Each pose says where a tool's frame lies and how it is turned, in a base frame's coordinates. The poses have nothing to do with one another.
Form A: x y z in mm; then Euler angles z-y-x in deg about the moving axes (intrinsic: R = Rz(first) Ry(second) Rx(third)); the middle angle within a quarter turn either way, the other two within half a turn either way.
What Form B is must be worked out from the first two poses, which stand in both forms.
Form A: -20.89, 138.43, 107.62, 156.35, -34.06, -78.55
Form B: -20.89, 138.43, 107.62, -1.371, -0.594, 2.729
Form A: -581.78, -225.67, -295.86, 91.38, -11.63, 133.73
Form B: -581.78, -225.67, -295.86, 2.334, -0.203, 1.595
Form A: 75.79, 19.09, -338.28, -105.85, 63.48, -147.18
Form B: 75.79, 19.09, -338.28, -2.569, 1.108, -1.847
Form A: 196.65, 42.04, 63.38, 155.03, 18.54, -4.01
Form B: 196.65, 42.04, 63.38, -0.070, 0.324, 2.706
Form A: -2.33, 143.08, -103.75, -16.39, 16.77, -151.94
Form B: -2.33, 143.08, -103.75, -2.652, 0.293, -0.286
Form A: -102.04, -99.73, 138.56, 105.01, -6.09, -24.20
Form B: -102.04, -99.73, 138.56, -0.422, -0.106, 1.833
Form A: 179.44, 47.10, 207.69, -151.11, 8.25, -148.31
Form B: 179.44, 47.10, 207.69, -2.588, 0.144, -2.637
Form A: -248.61, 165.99, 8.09, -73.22, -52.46, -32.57
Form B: -248.61, 165.99, 8.09, -0.568, -0.916, -1.278
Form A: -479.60, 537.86, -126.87, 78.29, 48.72, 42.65
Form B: -479.60, 537.86, -126.87, 0.744, 0.850, 1.366
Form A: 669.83, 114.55, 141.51, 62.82, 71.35, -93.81
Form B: 669.83, 114.55, 141.51, -1.637, 1.245, 1.096
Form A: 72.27, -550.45, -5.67, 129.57, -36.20, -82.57
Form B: 72.27, -550.45, -5.67, -1.441, -0.632, 2.261
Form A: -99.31, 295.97, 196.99, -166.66, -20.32, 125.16
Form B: -99.31, 295.97, 196.99, 2.184, -0.355, -2.909
